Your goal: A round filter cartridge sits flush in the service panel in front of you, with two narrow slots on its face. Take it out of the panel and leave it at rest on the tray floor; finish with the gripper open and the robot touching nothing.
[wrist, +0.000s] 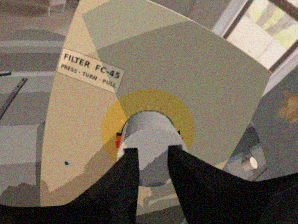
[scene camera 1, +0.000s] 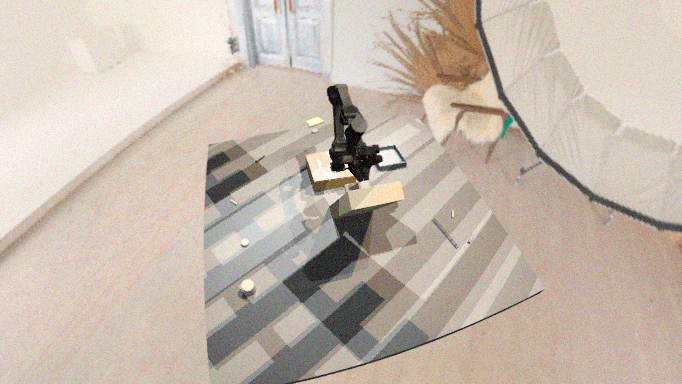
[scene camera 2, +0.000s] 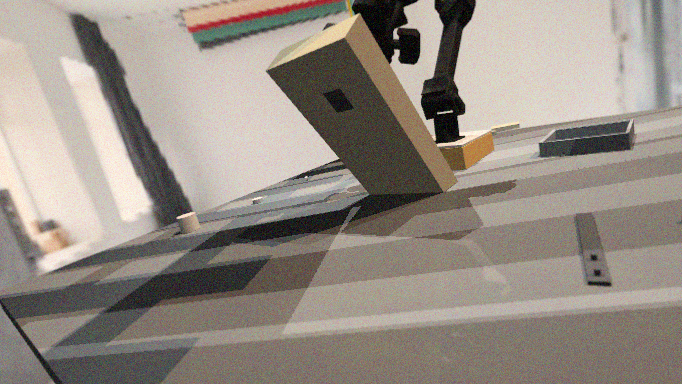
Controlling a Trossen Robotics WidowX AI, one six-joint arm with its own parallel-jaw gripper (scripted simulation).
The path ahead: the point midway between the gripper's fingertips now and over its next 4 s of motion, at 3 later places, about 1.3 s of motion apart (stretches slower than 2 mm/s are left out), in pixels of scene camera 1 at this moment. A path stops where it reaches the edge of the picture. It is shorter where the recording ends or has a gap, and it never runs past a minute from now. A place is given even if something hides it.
My gripper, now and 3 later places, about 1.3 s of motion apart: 364, 184; 357, 181; 362, 165; 359, 189
